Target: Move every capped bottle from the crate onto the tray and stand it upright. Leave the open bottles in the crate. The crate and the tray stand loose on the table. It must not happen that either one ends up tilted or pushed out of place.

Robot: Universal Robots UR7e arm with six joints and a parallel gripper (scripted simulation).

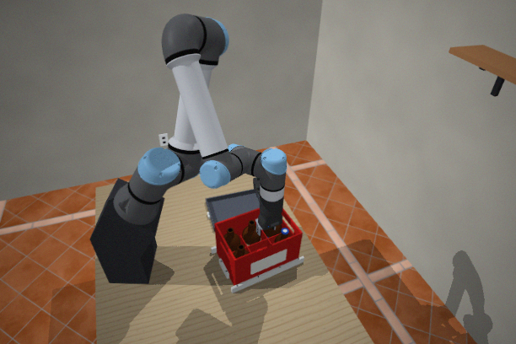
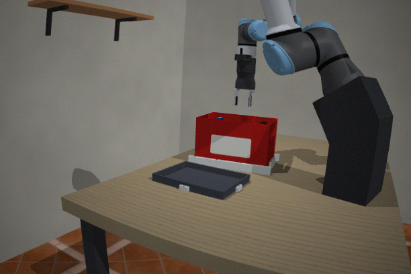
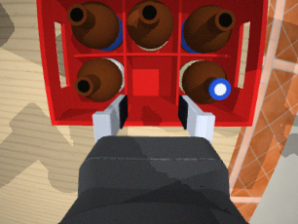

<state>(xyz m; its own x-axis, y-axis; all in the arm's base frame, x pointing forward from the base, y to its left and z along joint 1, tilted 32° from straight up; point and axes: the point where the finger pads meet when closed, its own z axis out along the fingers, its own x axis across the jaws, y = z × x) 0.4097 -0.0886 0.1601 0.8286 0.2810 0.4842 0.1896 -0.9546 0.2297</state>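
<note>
My hand is 150 mm above the red crate, 50 mm to the right of it and 10 mm past it. Round my hand: dark grey tray 320 mm to the left, 220 mm below, 40 mm behind.
</note>
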